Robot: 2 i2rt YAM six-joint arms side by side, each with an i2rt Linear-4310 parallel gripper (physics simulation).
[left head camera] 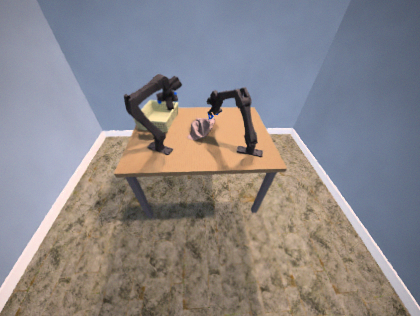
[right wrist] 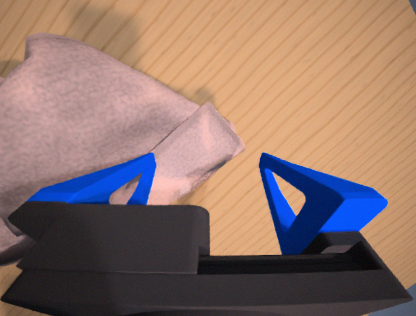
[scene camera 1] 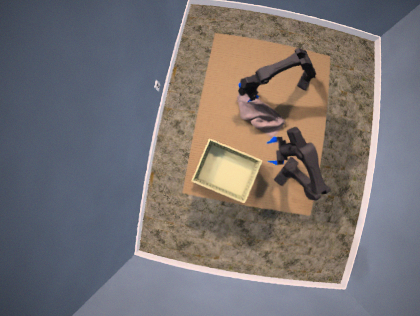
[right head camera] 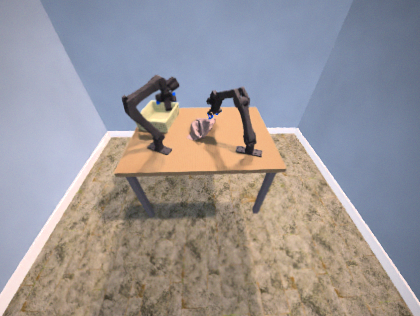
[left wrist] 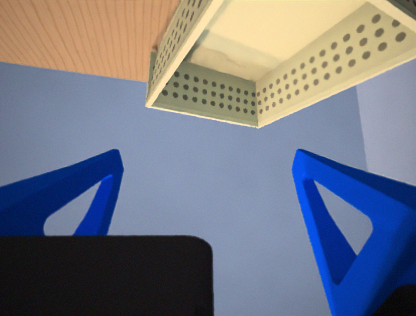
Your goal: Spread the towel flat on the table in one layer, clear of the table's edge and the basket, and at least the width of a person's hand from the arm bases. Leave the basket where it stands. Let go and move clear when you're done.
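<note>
The pink towel point(left head camera: 201, 129) point(right head camera: 201, 129) point(scene camera 1: 260, 115) point(right wrist: 90, 110) lies bunched and folded near the table's middle, with raised creases. My right gripper point(left head camera: 213, 117) point(right head camera: 213, 116) point(scene camera 1: 247, 92) point(right wrist: 207, 158) is open just above one end of it; in the right wrist view a folded corner reaches between the fingertips, not gripped. My left gripper point(left head camera: 167, 97) point(right head camera: 166, 98) point(scene camera 1: 272, 151) point(left wrist: 207, 159) is open and empty, raised above the table beside the basket. The pale yellow basket point(left head camera: 156, 124) point(right head camera: 156, 124) point(scene camera 1: 235, 150) point(left wrist: 300, 85) stands upright.
The wooden table point(left head camera: 200, 162) point(right head camera: 200, 162) point(scene camera 1: 225, 60) carries both arm bases along its near edge in the head views. In those views the basket is at the far left corner, behind my left arm. In scene camera 1 it is at the table's lower left.
</note>
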